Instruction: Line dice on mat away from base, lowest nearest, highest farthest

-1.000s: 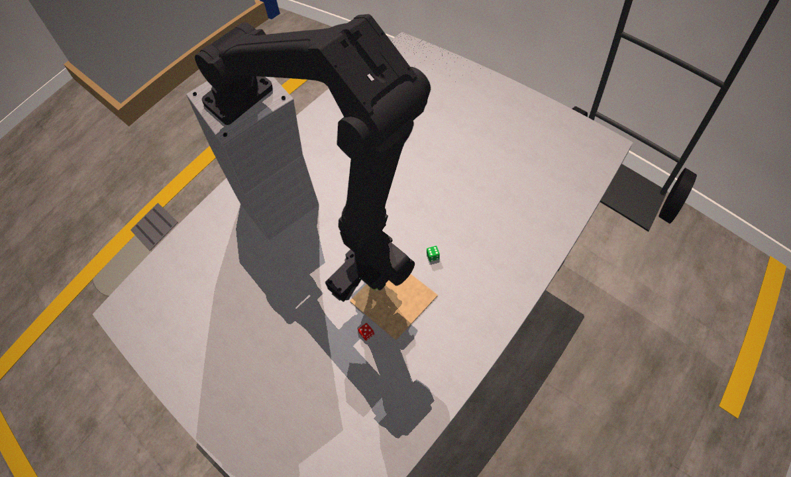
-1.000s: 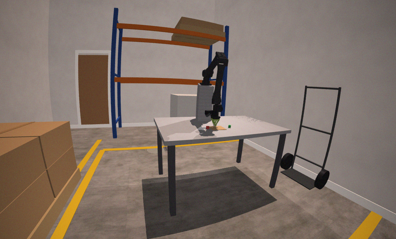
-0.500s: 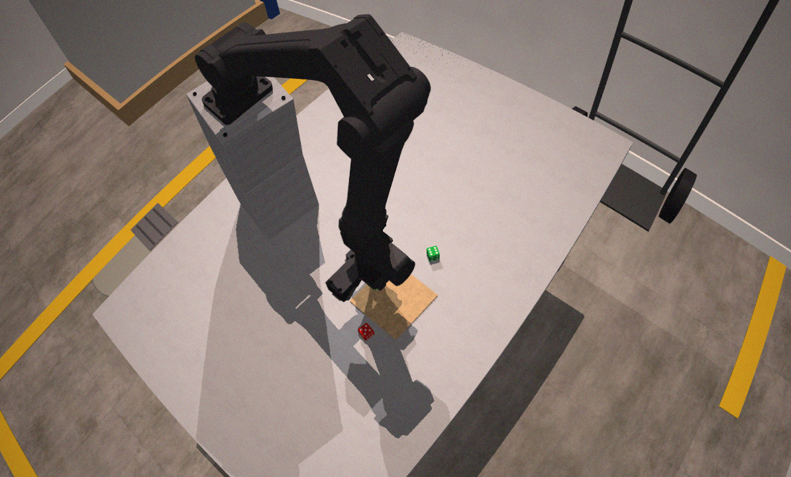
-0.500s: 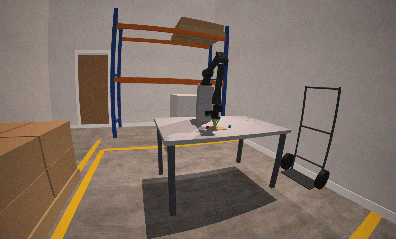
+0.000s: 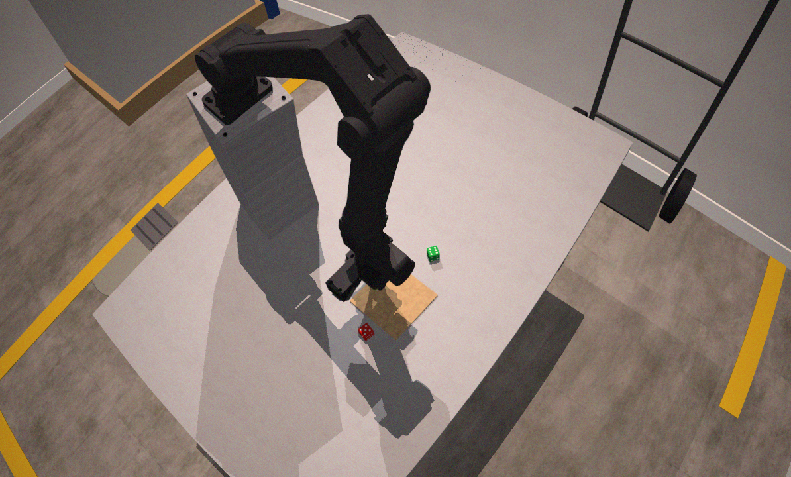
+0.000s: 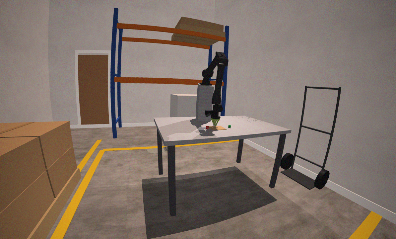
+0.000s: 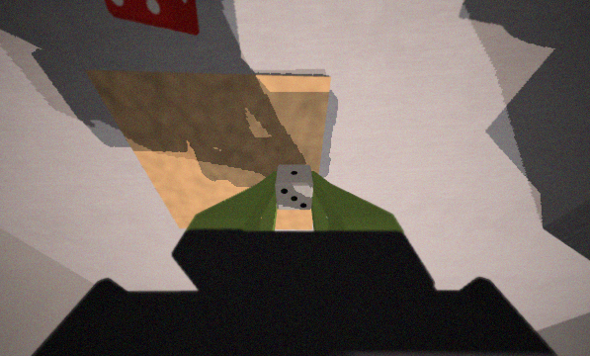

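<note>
My gripper is now right at the white die. The rest, counted from my hand: red die 100 mm to the right, 60 mm ahead, 10 mm below; then green die 140 mm to the left, 50 mm ahead, 10 mm below; then tan mat 50 mm ahead, 20 mm below.
</note>
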